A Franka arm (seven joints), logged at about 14 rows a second.
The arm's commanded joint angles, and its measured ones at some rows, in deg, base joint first. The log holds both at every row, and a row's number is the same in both.
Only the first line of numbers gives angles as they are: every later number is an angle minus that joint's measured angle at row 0.
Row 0, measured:
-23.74 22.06 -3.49 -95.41 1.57 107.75 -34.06
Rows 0 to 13, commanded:
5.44 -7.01 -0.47 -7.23 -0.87 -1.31 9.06
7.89 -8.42 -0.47 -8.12 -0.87 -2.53 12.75
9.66 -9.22 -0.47 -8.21 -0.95 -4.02 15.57
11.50 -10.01 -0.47 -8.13 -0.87 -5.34 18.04
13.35 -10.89 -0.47 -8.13 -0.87 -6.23 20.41
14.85 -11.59 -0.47 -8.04 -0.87 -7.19 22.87
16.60 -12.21 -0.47 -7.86 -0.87 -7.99 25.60
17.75 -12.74 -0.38 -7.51 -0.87 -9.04 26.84
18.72 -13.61 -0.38 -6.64 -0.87 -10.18 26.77
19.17 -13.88 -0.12 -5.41 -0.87 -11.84 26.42
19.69 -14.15 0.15 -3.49 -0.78 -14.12 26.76
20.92 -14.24 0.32 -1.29 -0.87 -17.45 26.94
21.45 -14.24 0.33 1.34 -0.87 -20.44 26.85
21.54 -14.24 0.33 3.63 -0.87 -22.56 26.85
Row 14, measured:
20.64 -13.86 0.59 -0.71 -0.35 -18.09 26.08
